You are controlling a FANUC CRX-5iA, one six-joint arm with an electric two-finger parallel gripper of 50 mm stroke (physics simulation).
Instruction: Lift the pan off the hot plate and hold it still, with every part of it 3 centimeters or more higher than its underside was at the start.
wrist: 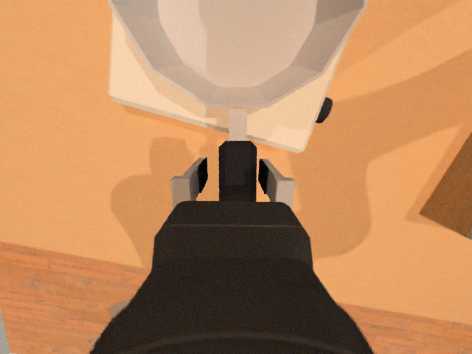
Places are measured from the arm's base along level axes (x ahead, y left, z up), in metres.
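Pixels of known places: gripper, between the fingertips: (pixel 233 169).
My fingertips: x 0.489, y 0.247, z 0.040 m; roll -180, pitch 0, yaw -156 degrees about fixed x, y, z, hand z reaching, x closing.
Behind a point stands the place of what it marks.
The grey pan (pixel 255 40) @[x 0.520, y 0.130, z 0.004 m] shows at the top of the wrist view, its upper part cut off by the frame edge. It sits over the cream hot plate (pixel 285 131) @[x 0.447, y 0.190, z -0.007 m], which has a black knob at its right side. The pan's black handle (pixel 238 170) @[x 0.486, y 0.242, z 0.057 m] points down the view, joined to the pan by a light metal neck. My gripper (pixel 233 169) @[x 0.489, y 0.247, z 0.040 m] is open, with one finger on each side of the handle and a gap on both sides. The rear end of the handle is hidden behind the gripper body.
A brown block-like edge (pixel 452 192) @[x 0.139, y 0.151, z -0.046 m] of some object shows at the right, partly cut off. The orange table top (pixel 60 200) @[x 0.720, y 0.451, z -0.070 m] ends along a front edge low in the view, with a wooden floor (pixel 45 285) beyond it. A grey thing shows at the lower left corner.
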